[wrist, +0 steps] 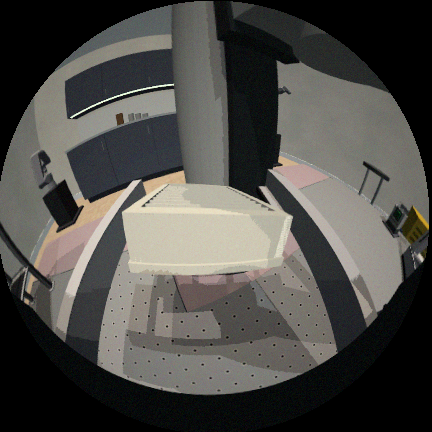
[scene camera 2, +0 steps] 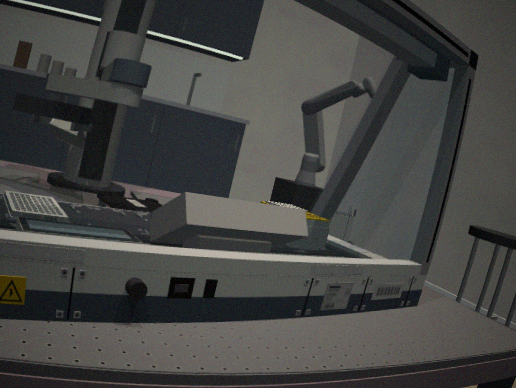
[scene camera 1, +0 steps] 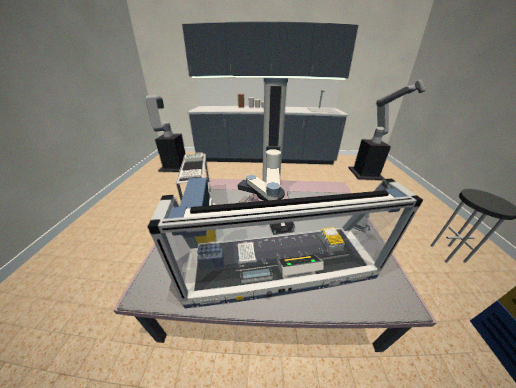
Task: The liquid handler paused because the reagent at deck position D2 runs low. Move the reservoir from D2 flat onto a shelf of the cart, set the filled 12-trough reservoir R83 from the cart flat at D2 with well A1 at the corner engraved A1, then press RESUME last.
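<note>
My gripper (wrist: 204,182) is shut on a cream troughed reservoir (wrist: 205,237) (scene camera 2: 65,126). In the wrist view the end wall fills much of the view and the ribbed top is strongly foreshortened. In scene camera 2 the reservoir slants, so it looks tilted in the grip. It hangs above the perforated table, beside the arm's column, behind the liquid handler. No label or well mark is readable on it. The cart (scene camera 1: 192,178) stands back left; what lies on it is too small to identify. The handler's panel (scene camera 1: 301,268) shows green lights; a RESUME label is not readable.
The deck holds a blue rack (scene camera 1: 210,252), a white plate (scene camera 1: 246,252) (scene camera 2: 35,203), a blue-grey tray (scene camera 1: 256,274) and a yellow-topped box (scene camera 1: 332,238). The handler's frame (scene camera 1: 300,204) spans above. The arm's column (scene camera 1: 274,115) (wrist: 200,100) stands close to the reservoir.
</note>
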